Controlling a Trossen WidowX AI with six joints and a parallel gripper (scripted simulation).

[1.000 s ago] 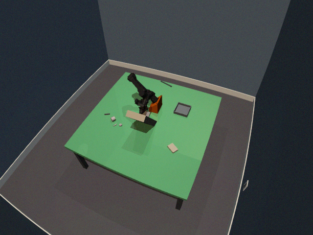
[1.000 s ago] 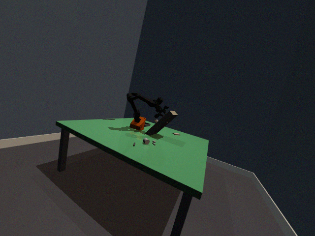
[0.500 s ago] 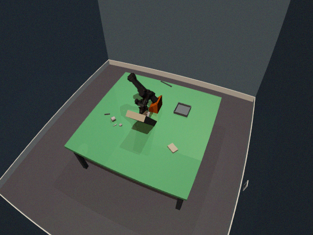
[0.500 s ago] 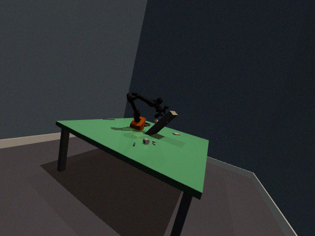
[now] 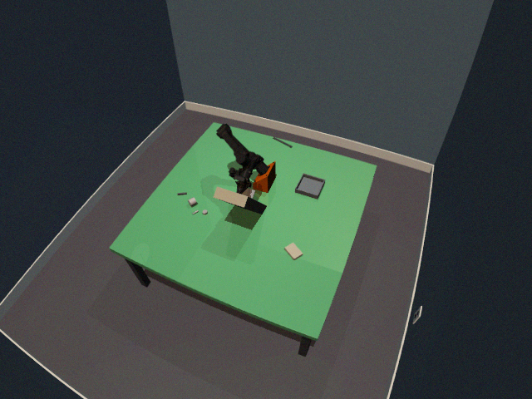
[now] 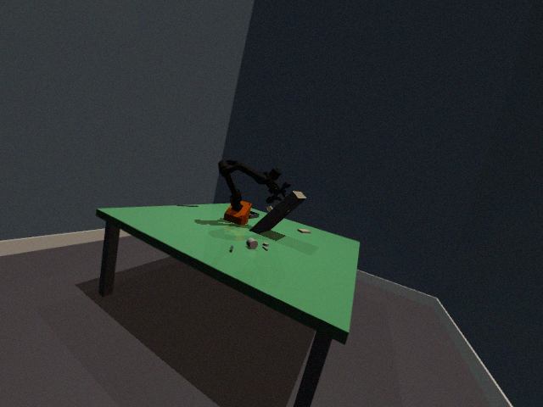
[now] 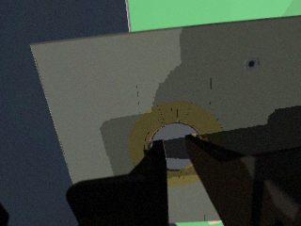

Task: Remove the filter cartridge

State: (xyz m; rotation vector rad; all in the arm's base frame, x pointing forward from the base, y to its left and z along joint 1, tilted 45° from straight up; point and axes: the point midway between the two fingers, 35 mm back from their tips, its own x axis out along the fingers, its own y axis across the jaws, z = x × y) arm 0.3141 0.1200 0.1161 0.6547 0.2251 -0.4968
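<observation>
Right now the tan service panel is 80 mm below my gripper tip and 40 mm behind it. Round my gripper tip: grey tray (420 mm behind, 280 mm to the left, 220 mm below); round filter cartridge (10 mm below, 10 mm ahead); tan block (360 mm to the left, 220 mm below, 70 mm ahead).
</observation>
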